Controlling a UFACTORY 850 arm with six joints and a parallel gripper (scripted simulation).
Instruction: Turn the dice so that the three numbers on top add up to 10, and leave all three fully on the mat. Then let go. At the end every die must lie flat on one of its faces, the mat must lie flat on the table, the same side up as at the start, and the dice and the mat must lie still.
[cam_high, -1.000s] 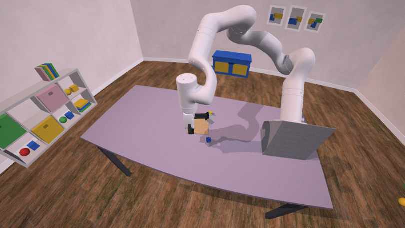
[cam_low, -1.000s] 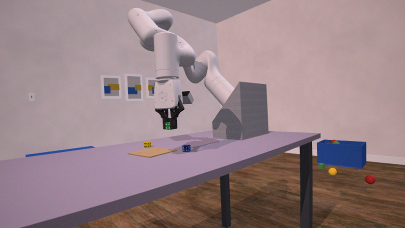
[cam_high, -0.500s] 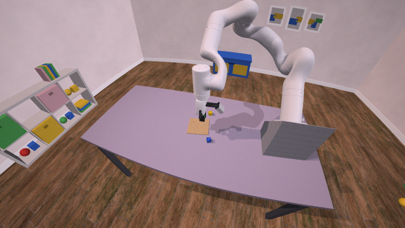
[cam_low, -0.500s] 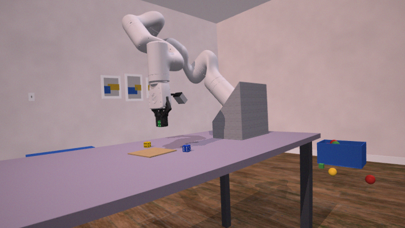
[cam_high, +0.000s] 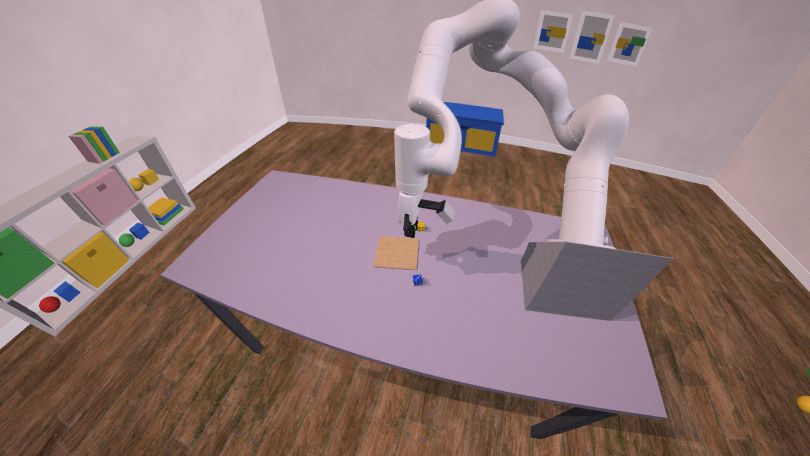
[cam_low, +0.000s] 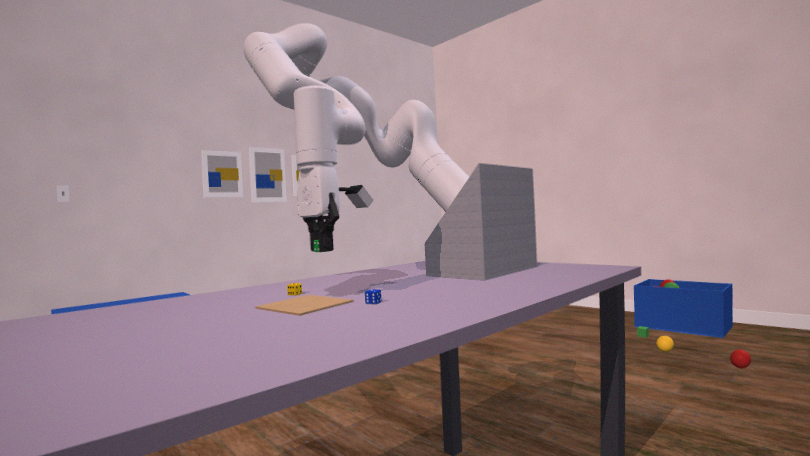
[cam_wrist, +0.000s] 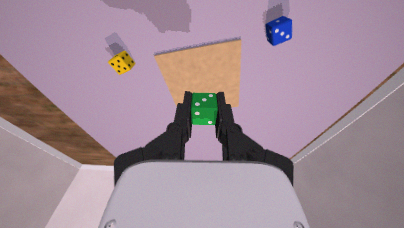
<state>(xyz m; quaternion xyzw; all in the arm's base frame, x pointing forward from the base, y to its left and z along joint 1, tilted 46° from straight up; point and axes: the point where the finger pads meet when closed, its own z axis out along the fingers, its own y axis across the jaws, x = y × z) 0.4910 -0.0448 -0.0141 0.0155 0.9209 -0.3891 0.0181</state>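
The tan mat is 50 mm ahead of my hand and 120 mm below it. From my hand the other things lie so: blue die: 50 mm behind, 100 mm to the left, 110 mm below; green die: 10 mm below; yellow die: 10 mm behind, 140 mm to the right, 110 mm below.
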